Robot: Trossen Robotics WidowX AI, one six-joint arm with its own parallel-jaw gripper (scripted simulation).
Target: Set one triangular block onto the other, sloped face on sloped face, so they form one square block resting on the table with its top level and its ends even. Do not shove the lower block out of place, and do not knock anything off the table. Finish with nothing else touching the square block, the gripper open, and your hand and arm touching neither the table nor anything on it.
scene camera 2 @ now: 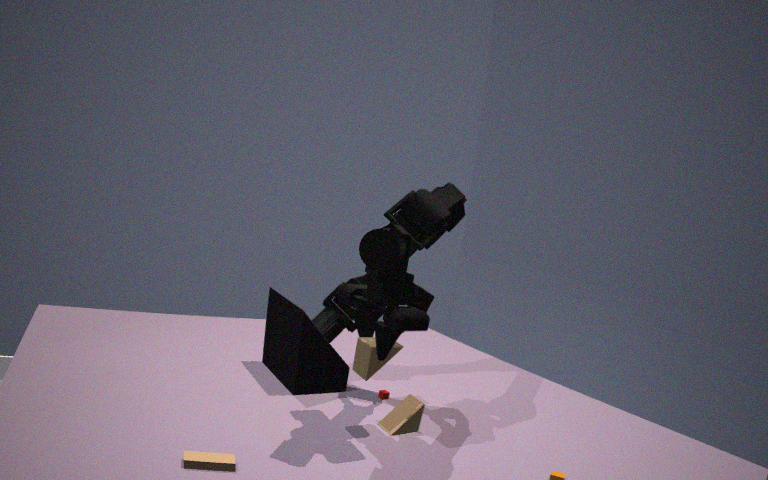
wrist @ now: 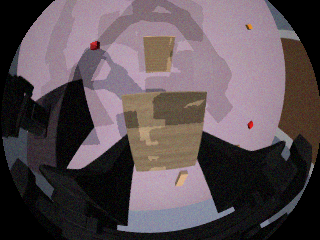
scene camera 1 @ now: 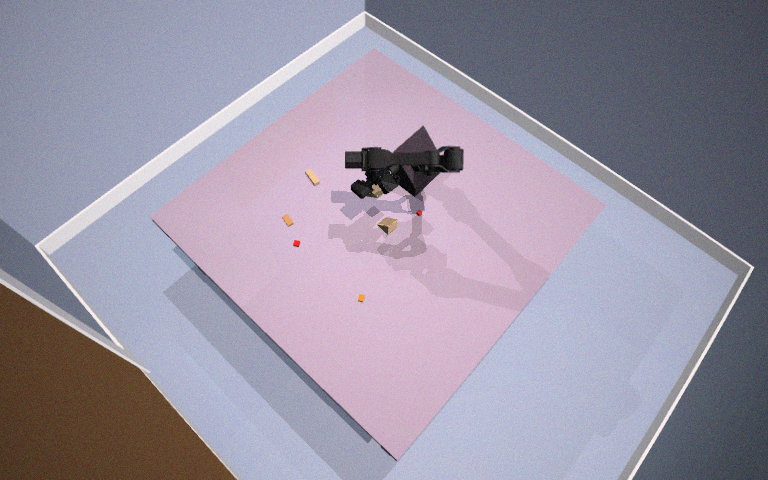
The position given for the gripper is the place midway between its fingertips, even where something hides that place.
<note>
The gripper (scene camera 2: 373, 354) carries a tan triangular block (scene camera 2: 365, 364). Further things: a tan triangular block (scene camera 2: 405, 418).
The gripper shows as well in the wrist view (wrist: 162, 134) and in scene camera 1 (scene camera 1: 374, 190).
</note>
